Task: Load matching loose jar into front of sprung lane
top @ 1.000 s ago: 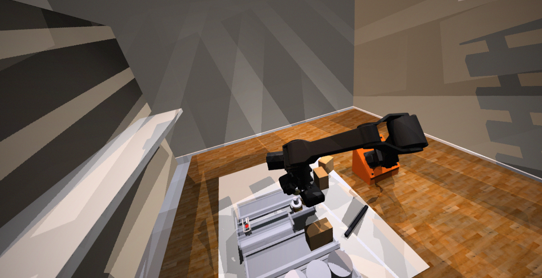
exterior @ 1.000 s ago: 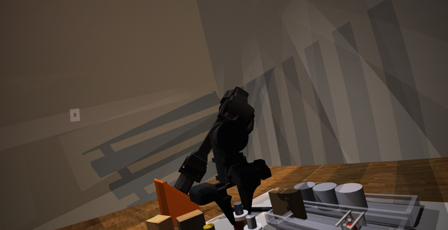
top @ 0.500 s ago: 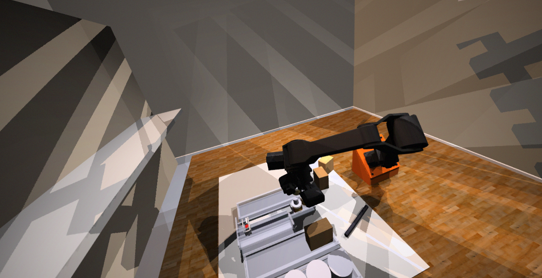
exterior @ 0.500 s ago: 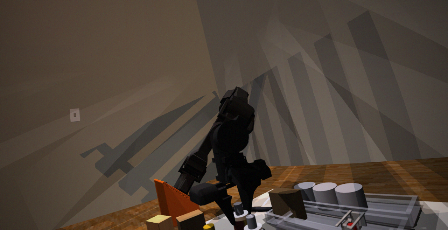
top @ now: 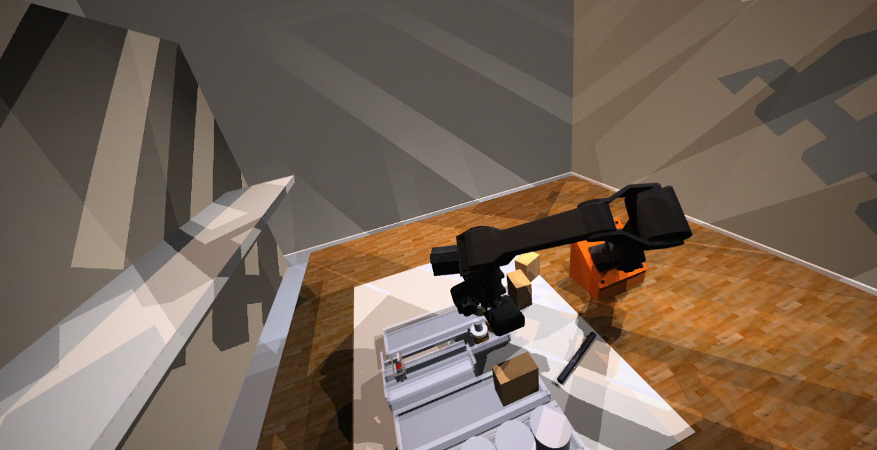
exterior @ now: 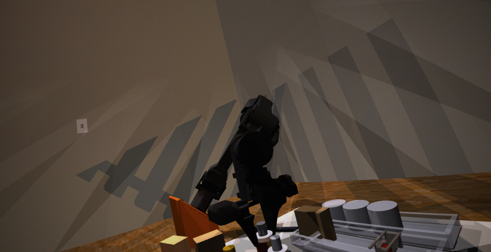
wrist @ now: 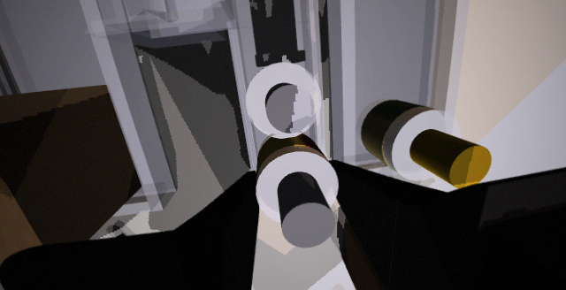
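The brown box is 10 mm ahead of my gripper tip, 130 mm to the left of it and 10 mm below it. Round my gripper tip: pusher plate: 140 mm ahead, 40 mm to the left; then lane: 140 mm ahead, 30 mm to the left, 30 mm below; then black rod: 130 mm behind, 110 mm to the left, 40 mm below.
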